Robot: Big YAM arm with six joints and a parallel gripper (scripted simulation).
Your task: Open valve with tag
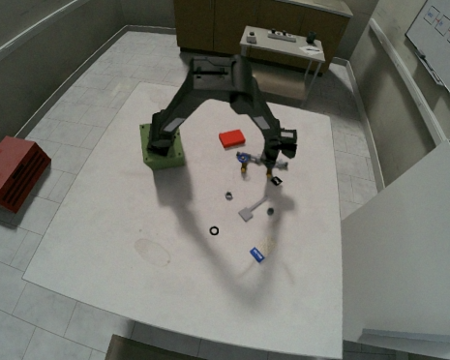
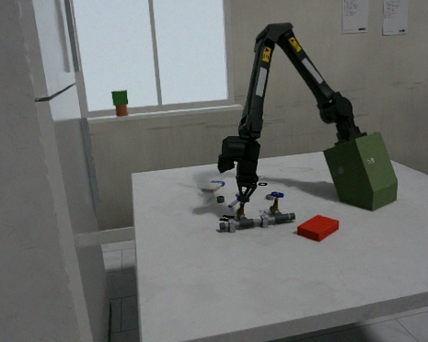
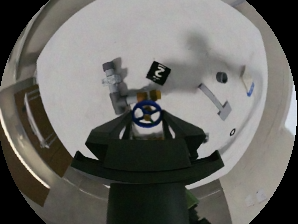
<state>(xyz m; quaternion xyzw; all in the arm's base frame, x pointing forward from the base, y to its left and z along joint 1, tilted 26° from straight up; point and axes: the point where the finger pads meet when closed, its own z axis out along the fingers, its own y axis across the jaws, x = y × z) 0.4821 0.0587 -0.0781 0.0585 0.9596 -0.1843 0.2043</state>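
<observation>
The small black tag is 5 cm ahead of my hand, 3 cm to the right of it and 8 cm below it. Round my hand: grey paddle-shaped tool (5 cm behind, 20 cm to the right, 8 cm below); red block (20 cm behind, 17 cm to the left, 7 cm below); blue card (2 cm ahead, 37 cm to the right, 8 cm below).
</observation>
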